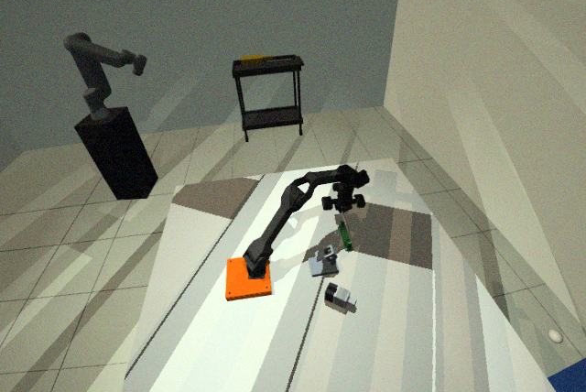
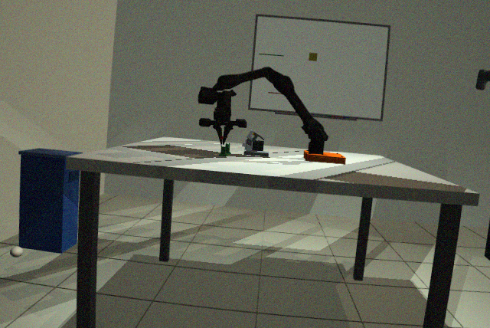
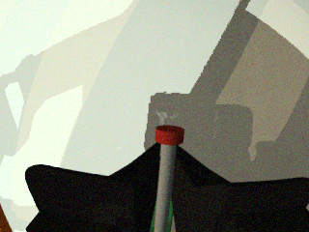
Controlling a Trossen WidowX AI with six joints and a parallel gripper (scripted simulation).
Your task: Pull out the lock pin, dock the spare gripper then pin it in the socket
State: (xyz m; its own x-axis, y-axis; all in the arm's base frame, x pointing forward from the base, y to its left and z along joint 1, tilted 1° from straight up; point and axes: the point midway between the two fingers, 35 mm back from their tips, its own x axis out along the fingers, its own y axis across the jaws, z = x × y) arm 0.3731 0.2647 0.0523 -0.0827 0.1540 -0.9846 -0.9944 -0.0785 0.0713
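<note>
Now: gripper tip 1 cm short of the green bracket, 10 cm to the left of it and 3 cm above it. Also, from my gripper tip: socket 9 cm behind, 24 cm to the right; spare gripper 6 cm behind, 39 cm to the right, 2 cm below.
</note>
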